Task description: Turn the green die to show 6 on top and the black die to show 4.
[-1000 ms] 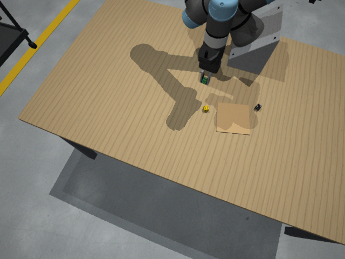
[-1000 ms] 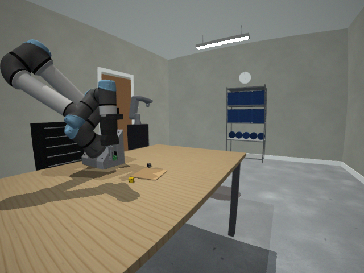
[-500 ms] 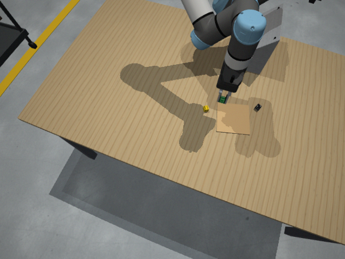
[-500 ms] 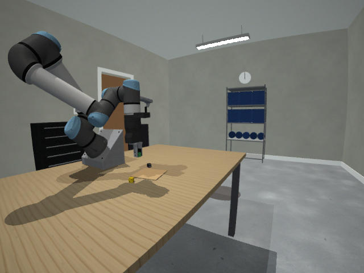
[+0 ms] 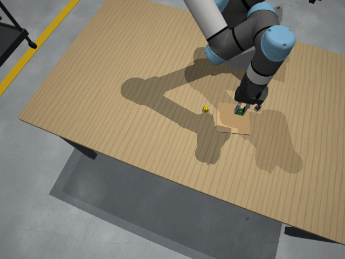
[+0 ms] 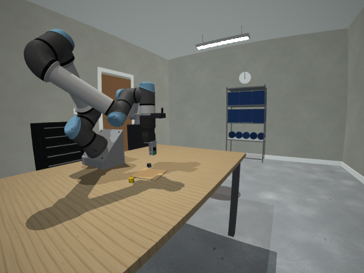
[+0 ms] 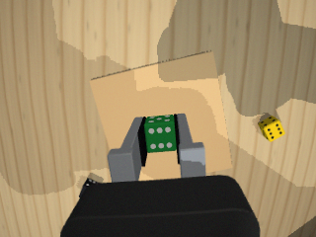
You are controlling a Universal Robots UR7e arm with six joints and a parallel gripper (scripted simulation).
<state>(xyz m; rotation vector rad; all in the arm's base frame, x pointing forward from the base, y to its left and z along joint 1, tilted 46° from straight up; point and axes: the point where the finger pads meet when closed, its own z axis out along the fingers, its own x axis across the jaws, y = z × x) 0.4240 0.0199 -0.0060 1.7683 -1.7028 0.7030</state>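
Right now the green die is 10 mm below my hand. From my hand the other things lie so: yellow die 120 mm to the right, 110 mm below, 30 mm behind; black die 110 mm below, 110 mm behind, 100 mm to the left; tan mat 120 mm below, 30 mm behind.
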